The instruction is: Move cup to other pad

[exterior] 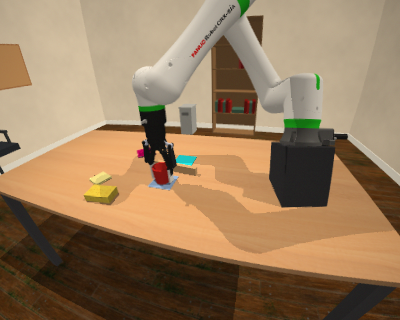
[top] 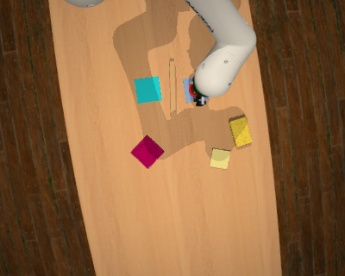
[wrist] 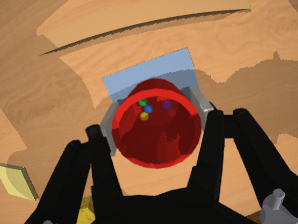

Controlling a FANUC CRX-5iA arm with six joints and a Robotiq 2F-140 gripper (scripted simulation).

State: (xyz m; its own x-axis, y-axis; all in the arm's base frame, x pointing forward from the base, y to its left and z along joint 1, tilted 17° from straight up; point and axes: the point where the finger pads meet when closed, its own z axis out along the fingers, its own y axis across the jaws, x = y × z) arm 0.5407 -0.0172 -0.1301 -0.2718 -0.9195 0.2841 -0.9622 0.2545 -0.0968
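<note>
The red cup is 20 mm below my hand. Round my hand: yellow sponge 220 mm ahead, 130 mm to the left, 20 mm below; thin wooden rail 30 mm behind, 90 mm to the right, 30 mm below; pale yellow block 300 mm ahead, 10 mm to the left, 30 mm below.
</note>
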